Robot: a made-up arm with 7 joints.
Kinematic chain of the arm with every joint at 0, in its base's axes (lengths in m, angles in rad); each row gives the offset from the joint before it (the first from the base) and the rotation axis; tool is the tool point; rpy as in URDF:
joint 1: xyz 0.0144 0.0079 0.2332 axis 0 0.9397 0.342
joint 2: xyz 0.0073 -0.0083 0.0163 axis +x
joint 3: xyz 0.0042 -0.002 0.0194 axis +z
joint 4: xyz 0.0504 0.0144 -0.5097 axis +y
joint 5: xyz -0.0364 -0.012 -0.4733 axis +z
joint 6: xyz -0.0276 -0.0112 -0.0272 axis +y
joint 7: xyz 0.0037 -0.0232 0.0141 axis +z
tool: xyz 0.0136 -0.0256 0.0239 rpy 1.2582 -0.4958 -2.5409
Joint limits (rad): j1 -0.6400..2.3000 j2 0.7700..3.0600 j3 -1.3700..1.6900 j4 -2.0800..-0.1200 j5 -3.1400..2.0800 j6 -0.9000..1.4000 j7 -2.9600..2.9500
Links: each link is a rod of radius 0.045 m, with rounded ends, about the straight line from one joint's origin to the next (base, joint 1, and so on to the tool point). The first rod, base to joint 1, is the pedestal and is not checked.
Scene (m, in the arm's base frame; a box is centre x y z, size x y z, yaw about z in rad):
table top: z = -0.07
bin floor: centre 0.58 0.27 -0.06 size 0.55 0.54 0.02 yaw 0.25
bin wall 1: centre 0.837 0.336 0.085 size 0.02 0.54 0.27 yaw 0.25
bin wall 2: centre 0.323 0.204 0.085 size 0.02 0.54 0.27 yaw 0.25
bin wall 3: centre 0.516 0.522 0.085 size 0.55 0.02 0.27 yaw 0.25
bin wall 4: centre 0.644 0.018 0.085 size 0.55 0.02 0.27 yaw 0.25
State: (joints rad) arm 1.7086 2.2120 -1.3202 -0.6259 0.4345 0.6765 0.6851
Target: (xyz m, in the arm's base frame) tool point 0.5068 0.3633 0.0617
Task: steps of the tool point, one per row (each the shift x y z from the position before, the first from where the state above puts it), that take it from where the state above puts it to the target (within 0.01 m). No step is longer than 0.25 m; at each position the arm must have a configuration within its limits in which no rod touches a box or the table.
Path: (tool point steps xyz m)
1: 0.0872 -0.0132 -0.1079
2: 0.1385 -0.0587 -0.0826
3: 0.1545 -0.1167 -0.0306
4: 0.1211 -0.1686 0.0229
5: 0.0489 -0.1945 0.0519
6: 0.0206 0.0011 -0.1455
7: -0.0206 -0.0011 -0.1478

